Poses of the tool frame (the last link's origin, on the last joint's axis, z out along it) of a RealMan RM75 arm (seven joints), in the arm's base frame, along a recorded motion.
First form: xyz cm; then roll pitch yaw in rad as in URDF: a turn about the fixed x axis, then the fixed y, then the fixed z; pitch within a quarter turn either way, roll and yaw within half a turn.
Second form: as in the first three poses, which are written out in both.
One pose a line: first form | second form
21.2 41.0 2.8 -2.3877 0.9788 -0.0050 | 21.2 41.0 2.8 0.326 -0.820 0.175 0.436
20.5 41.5 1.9 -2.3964 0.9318 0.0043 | 20.5 41.5 1.9 0.324 -0.832 0.162 0.419
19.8 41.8 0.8 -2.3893 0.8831 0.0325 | 19.8 41.8 0.8 0.326 -0.843 0.143 0.403
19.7 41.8 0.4 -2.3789 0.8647 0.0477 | 19.7 41.8 0.4 0.329 -0.846 0.136 0.397
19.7 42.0 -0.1 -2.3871 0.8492 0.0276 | 19.7 42.0 -0.1 0.330 -0.849 0.140 0.388
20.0 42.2 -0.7 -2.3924 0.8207 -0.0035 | 20.0 42.2 -0.7 0.336 -0.853 0.147 0.371
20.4 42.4 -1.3 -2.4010 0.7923 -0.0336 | 20.4 42.4 -1.3 0.340 -0.858 0.154 0.354
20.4 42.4 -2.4 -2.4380 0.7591 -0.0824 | 20.4 42.4 -2.4 0.334 -0.866 0.163 0.334
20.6 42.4 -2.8 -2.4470 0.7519 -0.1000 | 20.6 42.4 -2.8 0.333 -0.867 0.169 0.329
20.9 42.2 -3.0 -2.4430 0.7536 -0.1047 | 20.9 42.2 -3.0 0.336 -0.866 0.171 0.329
